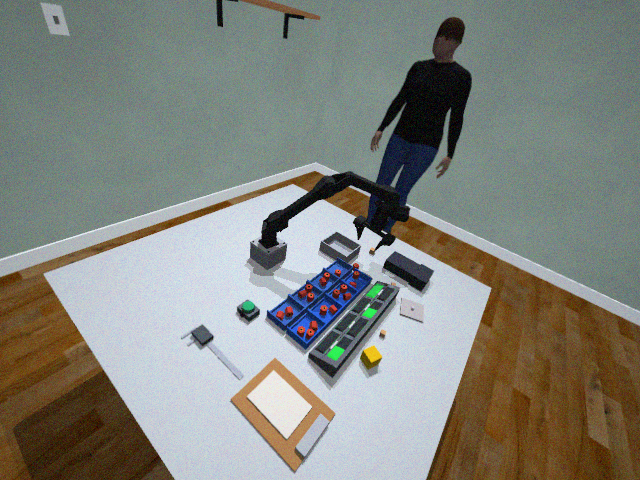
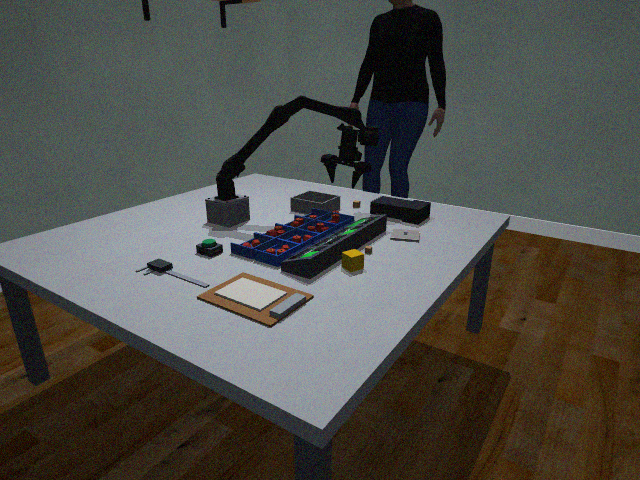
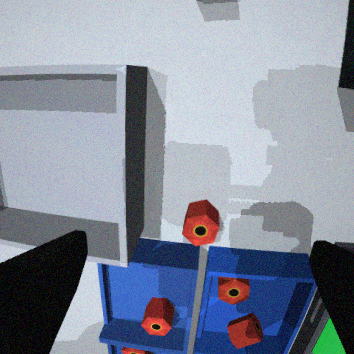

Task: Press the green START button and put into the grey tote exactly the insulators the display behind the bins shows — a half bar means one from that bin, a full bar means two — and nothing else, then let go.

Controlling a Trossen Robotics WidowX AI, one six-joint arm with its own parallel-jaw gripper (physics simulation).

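My gripper (image 1: 368,244) (image 2: 343,184) (image 3: 201,248) is wide open and empty, high above the far end of the blue bins (image 1: 308,342) (image 2: 253,256) (image 3: 280,265). A red insulator (image 1: 356,266) (image 2: 335,214) (image 3: 201,223) is at the bins' far end wall, outside the compartments, in line with the divider; whether it rests on the rim is unclear. Other red insulators (image 1: 337,271) (image 3: 158,316) lie in the bins. The grey tote (image 1: 330,254) (image 2: 302,205) (image 3: 135,150) stands beyond the bins; its visible floor is bare. The display (image 1: 330,367) (image 2: 310,268) shows green bars, the farthest one longer. The START button (image 1: 248,306) (image 2: 208,241) is green.
A black box (image 1: 408,271) (image 2: 400,209) stands behind the display. A yellow cube (image 1: 371,356) (image 2: 353,259), small orange cubes (image 1: 383,333) (image 2: 356,204) and a pale plate (image 1: 412,311) lie around. A caliper (image 1: 202,334) and clipboard (image 1: 279,403) lie nearer. A person (image 1: 434,103) stands behind the table.
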